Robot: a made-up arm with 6 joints.
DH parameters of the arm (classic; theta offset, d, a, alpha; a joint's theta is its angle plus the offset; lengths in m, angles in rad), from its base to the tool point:
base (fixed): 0 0.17 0 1.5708
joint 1: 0 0.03 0.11 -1.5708
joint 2: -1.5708 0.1 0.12 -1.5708
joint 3: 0 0.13 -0.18 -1.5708
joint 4: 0 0.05 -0.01 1.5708
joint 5: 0 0.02 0.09 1.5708
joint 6: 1.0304 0 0.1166 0
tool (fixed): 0.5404 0.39 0 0
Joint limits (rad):
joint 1: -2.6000..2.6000
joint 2: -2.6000..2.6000
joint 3: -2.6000..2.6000
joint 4: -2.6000..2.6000
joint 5: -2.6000..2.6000
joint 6: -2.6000..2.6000
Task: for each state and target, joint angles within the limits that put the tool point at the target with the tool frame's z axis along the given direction. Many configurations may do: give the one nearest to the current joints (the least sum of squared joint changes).
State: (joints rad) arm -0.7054 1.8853 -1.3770 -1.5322 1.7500 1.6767
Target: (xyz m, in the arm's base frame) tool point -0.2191 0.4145 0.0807 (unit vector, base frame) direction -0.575 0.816 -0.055
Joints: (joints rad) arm -0.7157 2.3516 -0.9057 -1.7429 2.0807 2.4407
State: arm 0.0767 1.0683 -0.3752 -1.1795 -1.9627 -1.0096
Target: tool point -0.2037 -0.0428 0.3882 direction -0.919 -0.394 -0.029
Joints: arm -0.1070 0.6828 -0.0494 -1.2906 -1.6846 -1.0193
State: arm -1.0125 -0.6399 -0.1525 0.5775 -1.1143 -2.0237
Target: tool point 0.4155 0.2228 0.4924 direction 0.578 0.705 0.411
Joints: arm -0.1980 -0.4324 0.0251 0.1686 -1.0526 -1.9025
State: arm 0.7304 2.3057 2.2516 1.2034 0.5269 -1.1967
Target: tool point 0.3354 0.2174 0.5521 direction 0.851 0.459 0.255
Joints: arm 1.0487 2.0260 2.4173 0.6180 -0.2237 -1.4682
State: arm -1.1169 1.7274 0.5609 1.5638 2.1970 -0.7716
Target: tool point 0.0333 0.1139 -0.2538 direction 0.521 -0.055 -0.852
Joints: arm -0.7340 2.3537 -0.3034 0.9361 2.0508 -0.8156
